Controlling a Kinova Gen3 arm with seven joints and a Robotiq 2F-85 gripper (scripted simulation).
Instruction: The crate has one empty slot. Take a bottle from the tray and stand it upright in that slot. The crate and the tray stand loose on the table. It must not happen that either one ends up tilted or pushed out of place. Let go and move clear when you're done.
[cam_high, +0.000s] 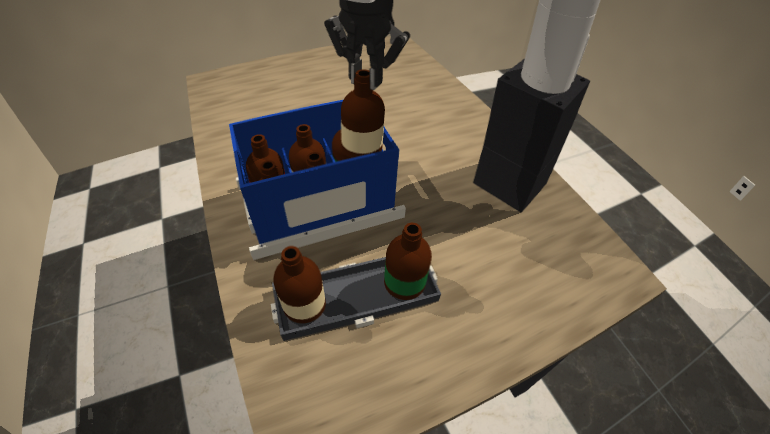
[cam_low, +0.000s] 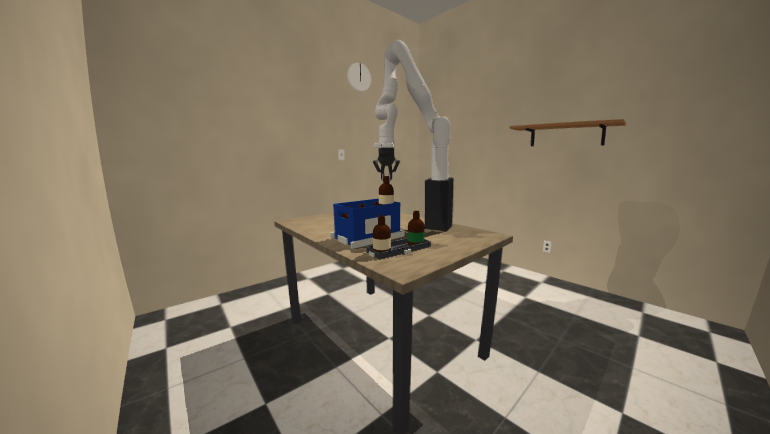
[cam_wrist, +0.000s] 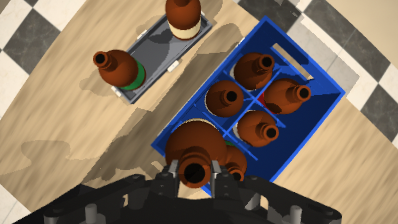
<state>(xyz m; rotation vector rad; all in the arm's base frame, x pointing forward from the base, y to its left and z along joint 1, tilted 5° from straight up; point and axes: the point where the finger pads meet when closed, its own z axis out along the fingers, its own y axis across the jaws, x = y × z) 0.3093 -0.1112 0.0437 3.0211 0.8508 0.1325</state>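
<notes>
My hand is 22 cm above the blue crate, 9 cm short of it and 5 cm to the left of it. Round my hand: dark grey tray (29 cm below, 19 cm to the left, 12 cm ahead).
</notes>
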